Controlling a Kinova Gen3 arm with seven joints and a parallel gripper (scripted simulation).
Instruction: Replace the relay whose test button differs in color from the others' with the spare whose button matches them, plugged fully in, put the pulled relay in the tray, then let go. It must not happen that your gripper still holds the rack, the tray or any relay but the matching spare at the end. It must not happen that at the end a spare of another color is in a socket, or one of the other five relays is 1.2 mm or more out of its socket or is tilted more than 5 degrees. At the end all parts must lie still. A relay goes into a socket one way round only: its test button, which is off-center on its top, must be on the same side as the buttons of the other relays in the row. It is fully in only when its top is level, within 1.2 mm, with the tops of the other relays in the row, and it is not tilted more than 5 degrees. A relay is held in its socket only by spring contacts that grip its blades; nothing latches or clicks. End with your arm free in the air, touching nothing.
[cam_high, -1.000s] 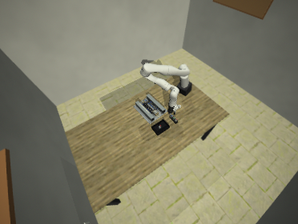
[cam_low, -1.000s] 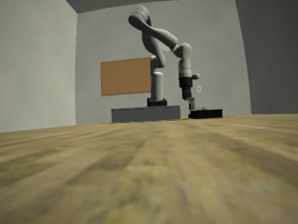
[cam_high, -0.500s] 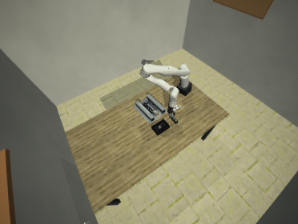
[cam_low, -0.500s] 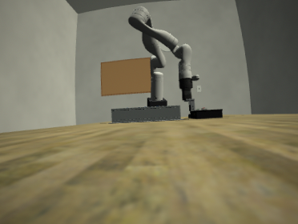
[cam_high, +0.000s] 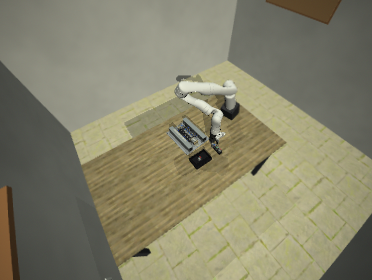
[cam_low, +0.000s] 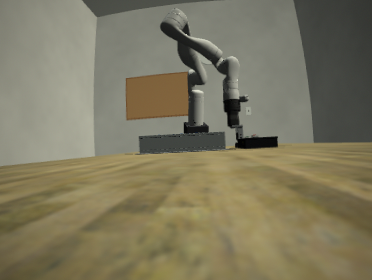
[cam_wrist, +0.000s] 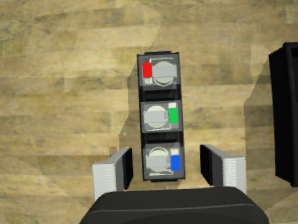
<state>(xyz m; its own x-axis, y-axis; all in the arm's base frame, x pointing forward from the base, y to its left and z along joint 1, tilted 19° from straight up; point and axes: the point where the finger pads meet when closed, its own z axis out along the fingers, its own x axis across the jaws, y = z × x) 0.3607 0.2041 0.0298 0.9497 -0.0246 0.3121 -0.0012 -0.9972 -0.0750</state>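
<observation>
Right now my hand is 30 mm to the right of the spare relay and 20 mm above it. The rest, counted from my hand: black tray 180 mm ahead, 30 mm to the left, 30 mm below.
</observation>
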